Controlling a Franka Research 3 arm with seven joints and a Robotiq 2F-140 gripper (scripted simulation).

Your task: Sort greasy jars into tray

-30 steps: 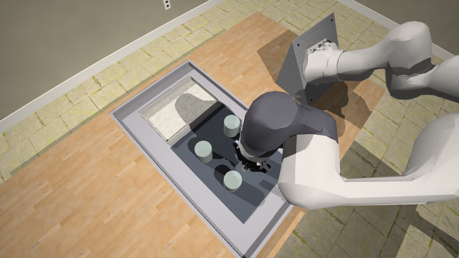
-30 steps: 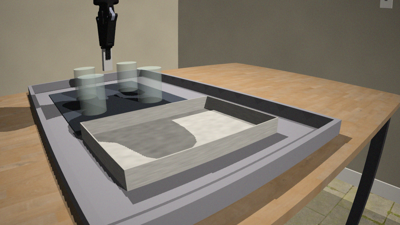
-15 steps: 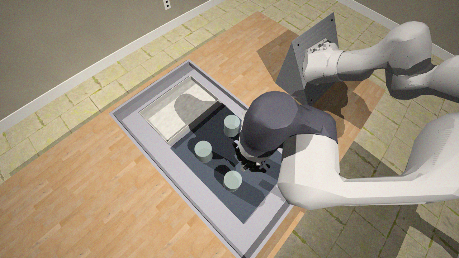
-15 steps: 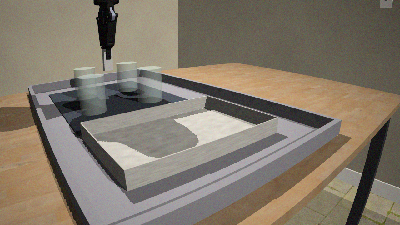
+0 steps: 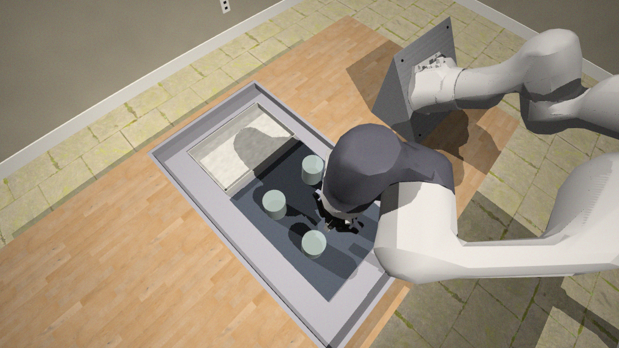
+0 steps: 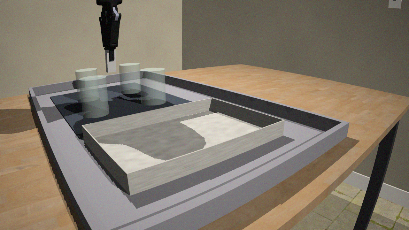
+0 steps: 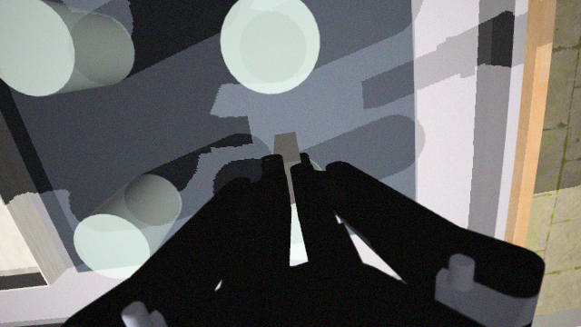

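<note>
Right now my hand is 20 mm past the dark drying mat, 80 mm to the left of it and 100 mm above it. Also, from my hand: tray 20 mm behind, 400 mm to the right, 100 mm below; steel table top 10 mm behind, 180 mm to the right, 110 mm below.
</note>
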